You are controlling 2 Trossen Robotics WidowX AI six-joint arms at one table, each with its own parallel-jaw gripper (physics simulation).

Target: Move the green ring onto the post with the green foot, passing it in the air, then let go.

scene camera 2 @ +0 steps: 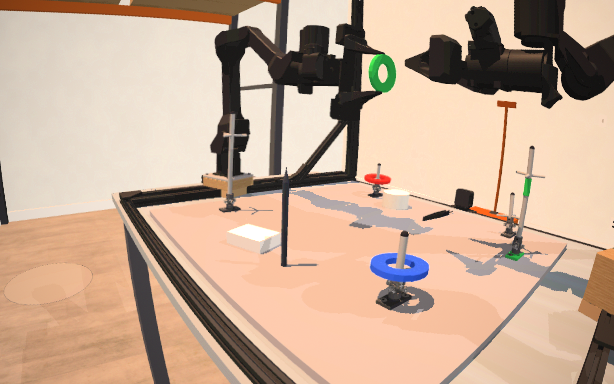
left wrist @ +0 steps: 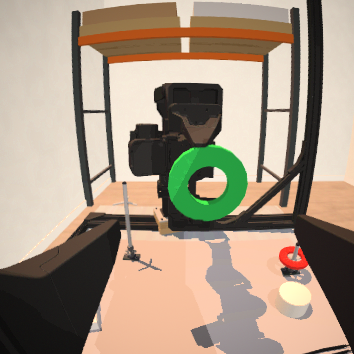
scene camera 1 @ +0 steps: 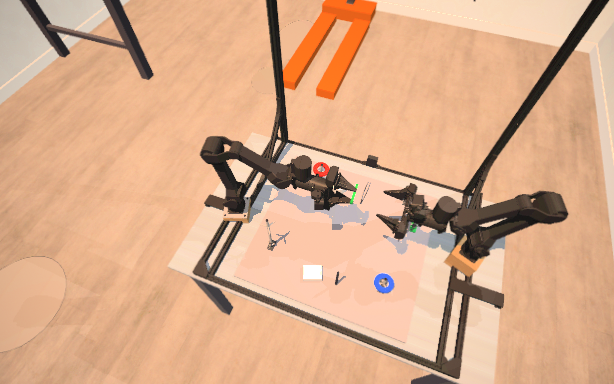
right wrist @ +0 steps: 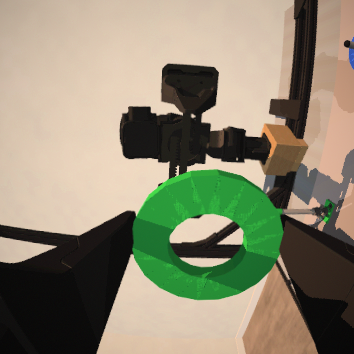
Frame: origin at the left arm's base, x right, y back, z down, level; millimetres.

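Seen in the pictures: left gripper, fingertip midpoint: [scene camera 2: 421, 67] [left wrist: 209, 227] [scene camera 1: 379, 202] [right wrist: 185, 167]; right gripper, fingertip midpoint: [scene camera 2: 382, 72] [left wrist: 198, 186] [scene camera 1: 355, 196] [right wrist: 206, 222]; left arm's base, link origin: [scene camera 1: 470, 252] [right wrist: 264, 148]; right arm's base, link origin: [scene camera 2: 227, 174] [scene camera 1: 236, 206].
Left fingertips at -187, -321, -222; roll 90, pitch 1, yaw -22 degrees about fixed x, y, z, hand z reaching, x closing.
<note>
Pixels of each thing's middle, then the offset from my left fingertips to it, as dx, dy, dz. "*": a spot on its surface instead.
- green ring, body centre: [right wrist: 206, 243] [left wrist: 207, 184] [scene camera 2: 383, 73] [scene camera 1: 354, 194] -25, -85, +8
- post with the green foot, surface spot: [scene camera 2: 522, 212] [right wrist: 294, 208] * +172, +102, +218
- red ring, body centre: [left wrist: 293, 257] [scene camera 2: 377, 179] [scene camera 1: 321, 169] +119, -351, +253
- blue ring, body centre: [scene camera 2: 399, 266] [scene camera 1: 383, 282] -110, +151, +252
- tall crossbar post, surface spot: [scene camera 2: 231, 165] [left wrist: 127, 226] * -265, -264, +201
- short post, surface spot: [scene camera 2: 511, 205] * +261, +3, +236
- upright dark rod, body centre: [scene camera 2: 284, 218] -215, +19, +229
- white block, body centre: [scene camera 2: 253, 237] [scene camera 1: 312, 272] -245, -71, +289
- white cylinder, body centre: [left wrist: 292, 298] [scene camera 2: 395, 199] +118, -249, +281
The green ring [scene camera 1: 354, 194] [scene camera 2: 373, 74] [left wrist: 235, 185] [right wrist: 263, 235] is upright in the air, gripped at opposite edges by my right gripper [scene camera 1: 354, 195] [scene camera 2: 382, 73]. My left gripper [scene camera 1: 381, 204] [scene camera 2: 406, 62] is open and empty. Its fingertips face the ring with a small gap, and the ring lies ahead of them in the left wrist view. The post with the green foot [scene camera 2: 522, 212] [right wrist: 300, 211] stands upright on the mat, below the left arm, with a crossbar and a green band. In scene camera 1 the left gripper hides most of it; green [scene camera 1: 413, 228] shows.
A red ring [scene camera 2: 370, 178] [left wrist: 285, 257] and a blue ring [scene camera 1: 377, 283] [scene camera 2: 380, 270] sit on posts. A tall crossbar post [scene camera 2: 231, 165] [left wrist: 127, 215], a short post [scene camera 2: 511, 205], an upright dark rod [scene camera 2: 284, 220], a white block [scene camera 1: 312, 272] [scene camera 2: 250, 236] and a white cylinder [scene camera 2: 396, 199] also stand there.
</note>
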